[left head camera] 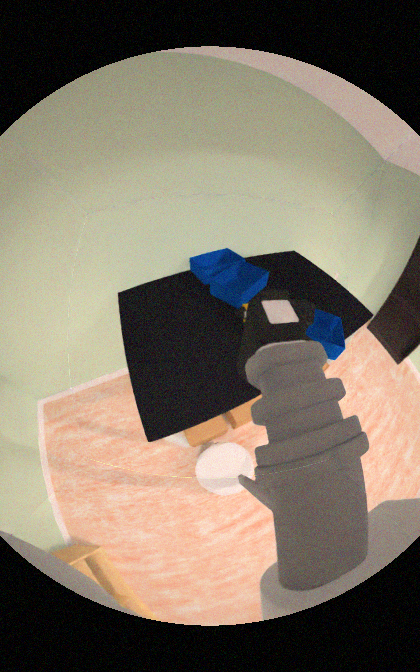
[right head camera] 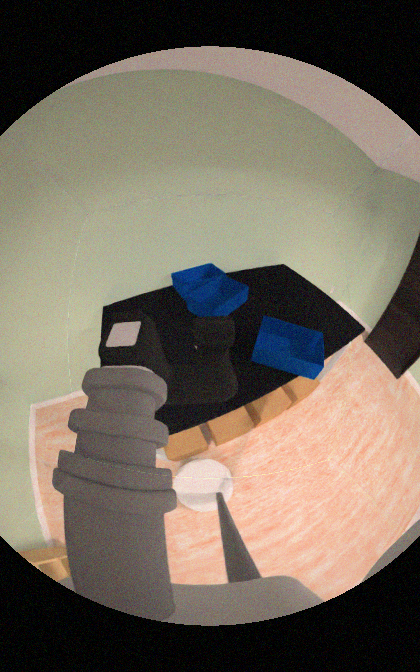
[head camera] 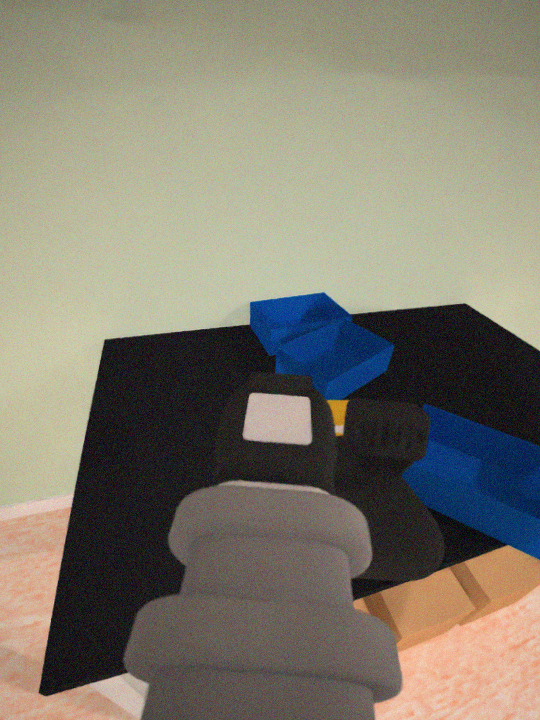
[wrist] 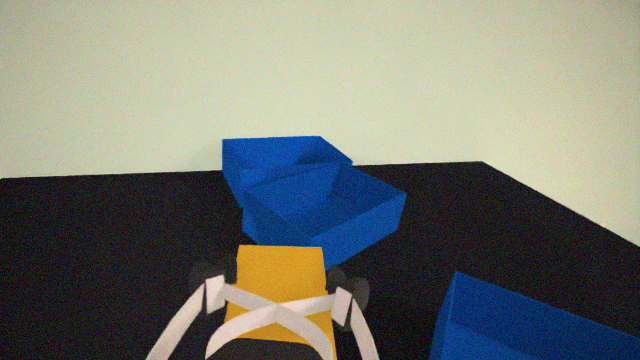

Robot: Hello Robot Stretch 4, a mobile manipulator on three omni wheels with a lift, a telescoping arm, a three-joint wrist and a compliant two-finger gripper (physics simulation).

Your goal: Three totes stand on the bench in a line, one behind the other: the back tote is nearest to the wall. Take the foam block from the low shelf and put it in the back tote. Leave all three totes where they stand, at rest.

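Frame: origin at the robot's base, x ahead, y left, z up, level; millimetres.
Seen in the pictures: gripper, fingertip midpoint: [wrist: 280, 279].
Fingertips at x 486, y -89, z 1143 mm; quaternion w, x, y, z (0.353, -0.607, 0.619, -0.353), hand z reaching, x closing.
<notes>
Offsets run from my fingertips to a thing's top centre. Level surfaces: height alone.
The yellow foam block {32 mm back, 1 mm right, 21 mm up} [head camera: 338, 410] [left head camera: 245, 306] [wrist: 280, 265] is held between the fingers of my gripper [wrist: 280, 279], which is shut on it, above the black bench {256 mm down} [head camera: 156, 465] [left head camera: 175, 350] [right head camera: 300, 300] [wrist: 100, 240]. The blue back tote {662 mm ahead, 24 mm left, 156 mm down} [head camera: 290, 311] [left head camera: 212, 261] [right head camera: 192, 275] [wrist: 270, 152] stands by the wall. The blue middle tote {445 mm ahead, 82 mm right, 156 mm down} [head camera: 354, 372] [left head camera: 240, 282] [right head camera: 220, 297] [wrist: 365, 220] overlaps its near side in view, beyond the block; I cannot tell whether they touch. The blue front tote {62 mm ahead, 359 mm right, 156 mm down} [head camera: 444, 459] [left head camera: 327, 332] [right head camera: 272, 345] [wrist: 525, 325] is nearer, at the right. The wrist partly hides block and totes in the head views.
Light brown boxes [head camera: 430, 604] [left head camera: 205, 431] [right head camera: 230, 425] show below the bench's near edge. A round white object [left head camera: 225, 467] [right head camera: 202, 485] is in front of the bench. A dark brown object [left head camera: 395, 325] [right head camera: 395, 340] stands at the right. A wooden piece [left head camera: 100, 565] is at lower left.
</notes>
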